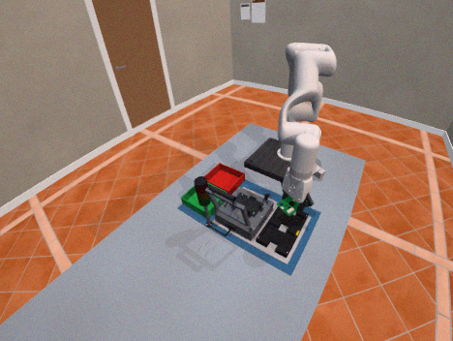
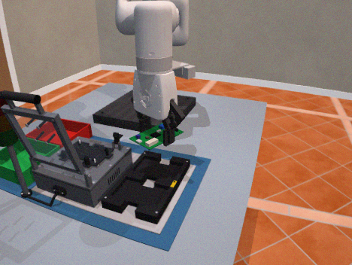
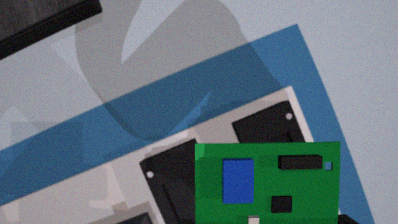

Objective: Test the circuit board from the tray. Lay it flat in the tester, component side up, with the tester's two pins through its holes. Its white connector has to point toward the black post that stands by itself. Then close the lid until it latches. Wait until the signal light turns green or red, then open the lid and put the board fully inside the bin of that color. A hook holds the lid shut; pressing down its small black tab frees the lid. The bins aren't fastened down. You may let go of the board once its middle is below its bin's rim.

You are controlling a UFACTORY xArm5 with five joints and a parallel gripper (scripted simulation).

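Now: hand right at the green circuit board. Round my hand: red bin 40 mm behind, 370 mm to the right, 110 mm below; then black catch 110 mm to the right, 40 mm below; then clear lid 190 mm ahead, 170 mm to the right, 60 mm above.
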